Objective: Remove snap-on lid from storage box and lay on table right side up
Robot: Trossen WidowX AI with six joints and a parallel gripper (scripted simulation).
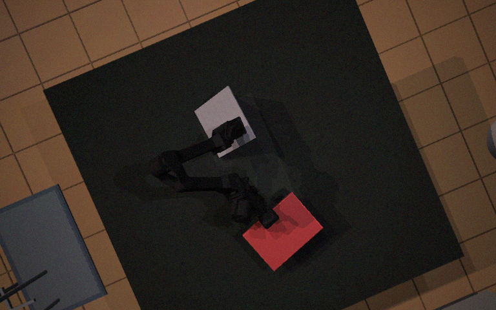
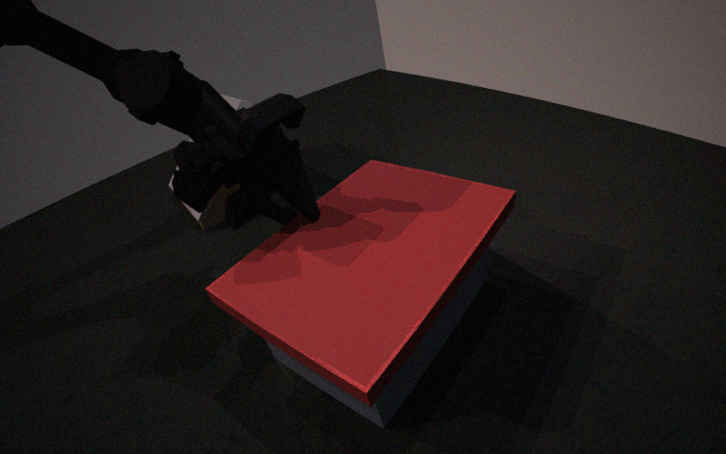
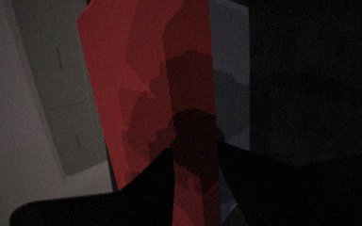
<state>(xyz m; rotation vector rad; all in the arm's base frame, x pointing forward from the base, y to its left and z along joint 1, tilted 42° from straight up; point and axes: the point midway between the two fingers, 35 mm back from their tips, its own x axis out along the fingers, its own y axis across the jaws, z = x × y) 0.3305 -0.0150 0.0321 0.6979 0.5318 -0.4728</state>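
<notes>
Now: gripper tip 7 cm short of the red lid and 2 cm to the right of it. Also, from my gripper tip: grey storage box 7 cm ahead, 5 cm below, 2 cm to the left.
</notes>
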